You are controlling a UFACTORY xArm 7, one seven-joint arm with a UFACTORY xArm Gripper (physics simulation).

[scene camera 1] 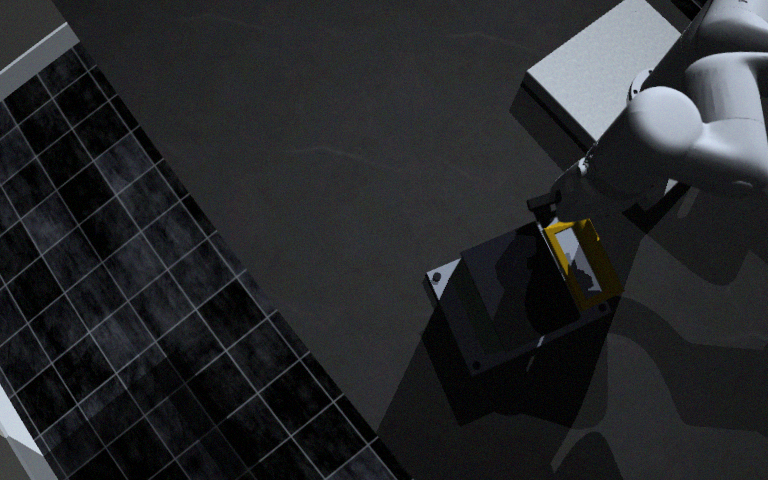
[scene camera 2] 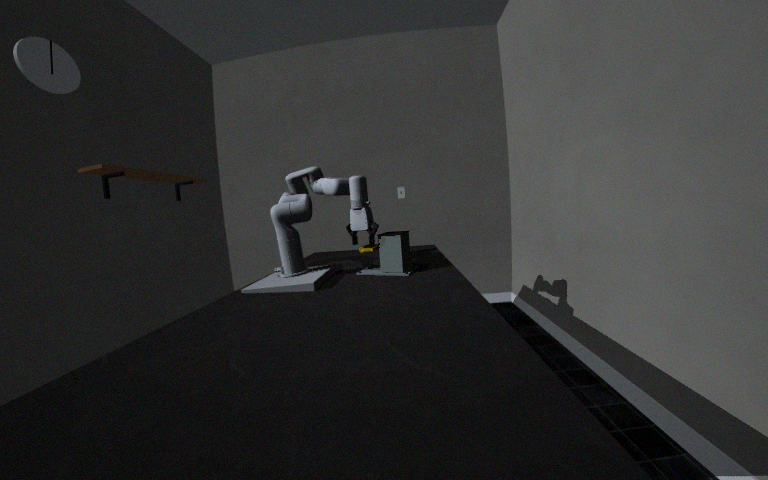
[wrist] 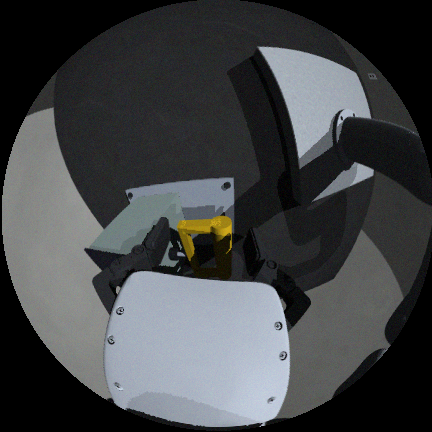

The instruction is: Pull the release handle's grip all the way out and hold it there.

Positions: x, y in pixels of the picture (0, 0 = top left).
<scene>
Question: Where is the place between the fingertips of my gripper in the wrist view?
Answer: At 207, 232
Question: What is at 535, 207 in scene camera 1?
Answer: My gripper.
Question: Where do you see a grey-green box housing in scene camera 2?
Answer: At 394, 249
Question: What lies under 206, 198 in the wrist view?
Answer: A light base plate.
</scene>
